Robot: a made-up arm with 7 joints. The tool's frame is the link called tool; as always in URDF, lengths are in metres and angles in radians. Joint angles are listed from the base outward. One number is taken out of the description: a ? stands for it. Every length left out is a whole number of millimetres.
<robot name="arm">
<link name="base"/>
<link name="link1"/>
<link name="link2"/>
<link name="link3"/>
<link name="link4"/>
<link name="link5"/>
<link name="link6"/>
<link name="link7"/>
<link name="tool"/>
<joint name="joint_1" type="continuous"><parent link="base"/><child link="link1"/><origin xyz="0 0 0.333" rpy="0 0 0"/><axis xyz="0 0 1"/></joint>
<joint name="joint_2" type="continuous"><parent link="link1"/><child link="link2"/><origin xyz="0 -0.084 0" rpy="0 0 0"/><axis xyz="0 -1 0"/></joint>
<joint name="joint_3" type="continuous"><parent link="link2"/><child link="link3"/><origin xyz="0 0 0.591" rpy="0 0 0"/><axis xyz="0 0 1"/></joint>
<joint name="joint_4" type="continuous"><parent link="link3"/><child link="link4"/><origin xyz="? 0.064 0" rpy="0 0 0"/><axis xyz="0 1 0"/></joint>
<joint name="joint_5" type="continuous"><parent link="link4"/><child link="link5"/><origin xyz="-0.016 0 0.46" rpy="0 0 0"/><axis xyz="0 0 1"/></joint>
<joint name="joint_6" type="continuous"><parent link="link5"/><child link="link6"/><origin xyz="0 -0.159 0" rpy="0 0 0"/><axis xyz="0 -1 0"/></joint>
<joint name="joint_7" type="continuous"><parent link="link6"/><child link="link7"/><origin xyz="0.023 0 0.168" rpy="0 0 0"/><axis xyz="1 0 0"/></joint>
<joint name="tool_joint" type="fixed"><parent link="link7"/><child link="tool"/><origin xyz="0 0 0" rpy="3.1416 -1.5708 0"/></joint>
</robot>
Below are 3 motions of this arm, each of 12 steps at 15 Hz.
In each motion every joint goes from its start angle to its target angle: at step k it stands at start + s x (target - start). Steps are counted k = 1, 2, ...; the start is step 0. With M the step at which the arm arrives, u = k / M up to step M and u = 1 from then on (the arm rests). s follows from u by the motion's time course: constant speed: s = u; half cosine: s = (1 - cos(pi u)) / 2; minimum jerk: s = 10 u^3 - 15 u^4 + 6 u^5.
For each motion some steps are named. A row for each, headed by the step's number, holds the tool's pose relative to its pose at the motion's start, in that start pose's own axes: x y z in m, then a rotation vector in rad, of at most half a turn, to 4 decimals.
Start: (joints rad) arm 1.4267 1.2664 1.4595 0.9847 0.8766 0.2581 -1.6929
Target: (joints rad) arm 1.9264 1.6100 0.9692 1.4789 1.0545 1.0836 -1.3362
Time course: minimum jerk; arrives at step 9
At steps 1, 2, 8, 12:
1: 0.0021 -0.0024 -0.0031 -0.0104 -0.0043 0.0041
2: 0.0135 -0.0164 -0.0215 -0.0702 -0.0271 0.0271
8: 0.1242 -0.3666 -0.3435 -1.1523 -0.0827 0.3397
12: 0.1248 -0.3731 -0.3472 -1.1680 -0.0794 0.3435

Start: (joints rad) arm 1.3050 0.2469 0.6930 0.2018 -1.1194 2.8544 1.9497
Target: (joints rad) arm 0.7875 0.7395 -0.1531 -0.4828 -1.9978 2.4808 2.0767
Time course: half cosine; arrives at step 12
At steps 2, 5, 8, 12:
2: -0.0091 -0.0285 0.0519 -0.0369 -0.1243 -0.0900
5: -0.1412 -0.1369 0.2589 -0.1760 -0.6392 -0.5531
8: -0.4265 -0.1949 0.3832 -0.2122 -1.1319 -1.2597
12: -0.6130 -0.1879 0.3788 -0.0905 -1.3251 -1.7844

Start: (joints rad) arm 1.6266 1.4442 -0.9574 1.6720 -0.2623 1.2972 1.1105
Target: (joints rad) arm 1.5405 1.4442 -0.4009 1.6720 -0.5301 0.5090 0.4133
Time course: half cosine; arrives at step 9
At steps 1, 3, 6, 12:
1: -0.0081 -0.0088 0.0016 -0.0104 -0.0180 -0.0360
3: -0.0716 -0.0698 0.0070 -0.0790 -0.1434 -0.3066
6: -0.2372 -0.1799 -0.0190 -0.2039 -0.3869 -0.9532
12: -0.3234 -0.2166 -0.0502 -0.2636 -0.4869 -1.2807

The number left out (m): 0.029
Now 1 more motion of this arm.
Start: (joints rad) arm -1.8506 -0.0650 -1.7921 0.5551 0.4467 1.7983 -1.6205
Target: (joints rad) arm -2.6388 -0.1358 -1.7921 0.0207 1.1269 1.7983 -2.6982
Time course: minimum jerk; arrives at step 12
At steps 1, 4, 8, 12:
1: -0.0005 0.0011 -0.0002 -0.0030 -0.0006 -0.0057
4: -0.0158 0.0448 -0.0087 -0.1198 -0.0216 -0.2371
8: -0.0008 0.1318 -0.0280 -0.4027 -0.0453 -0.8888
12: 0.0184 0.1450 -0.0300 -0.4890 -0.0380 -1.1219

